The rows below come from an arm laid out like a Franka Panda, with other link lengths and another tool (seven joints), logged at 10 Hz.
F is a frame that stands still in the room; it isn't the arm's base.
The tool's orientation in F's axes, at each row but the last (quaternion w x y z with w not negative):
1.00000 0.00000 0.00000 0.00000
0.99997 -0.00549 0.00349 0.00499
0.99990 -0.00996 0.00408 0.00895
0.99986 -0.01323 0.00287 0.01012
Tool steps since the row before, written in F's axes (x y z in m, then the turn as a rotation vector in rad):
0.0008 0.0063 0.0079 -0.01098 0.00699 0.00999
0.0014 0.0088 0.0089 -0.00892 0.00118 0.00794
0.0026 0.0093 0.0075 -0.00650 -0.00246 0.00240
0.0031 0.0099 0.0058 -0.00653 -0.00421 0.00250
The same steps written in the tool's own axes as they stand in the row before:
0.0008 0.0063 0.0079 -0.01098 0.00699 0.00999
0.0014 0.0087 0.0090 -0.00896 0.00118 0.00789
0.0027 0.0091 0.0077 -0.00656 -0.00239 0.00230
0.0033 0.0097 0.0061 -0.00663 -0.00414 0.00235

